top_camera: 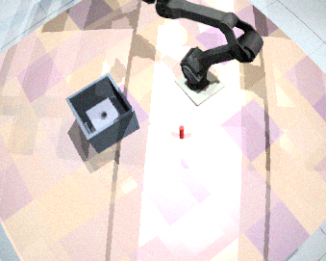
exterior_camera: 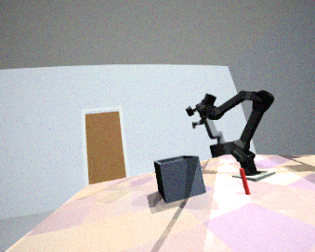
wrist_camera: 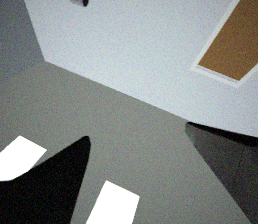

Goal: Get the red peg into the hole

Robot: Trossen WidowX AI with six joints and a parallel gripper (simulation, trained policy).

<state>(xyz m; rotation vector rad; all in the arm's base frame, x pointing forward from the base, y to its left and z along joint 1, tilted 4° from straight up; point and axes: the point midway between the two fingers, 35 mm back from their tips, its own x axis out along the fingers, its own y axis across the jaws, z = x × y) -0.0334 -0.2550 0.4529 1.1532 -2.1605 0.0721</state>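
Right now the red peg is 24 cm ahead of my gripper tip, 40 cm to the left of it and 42 cm below it. Round my gripper tip: pale plate: 37 cm ahead, 18 cm to the left, 42 cm below.
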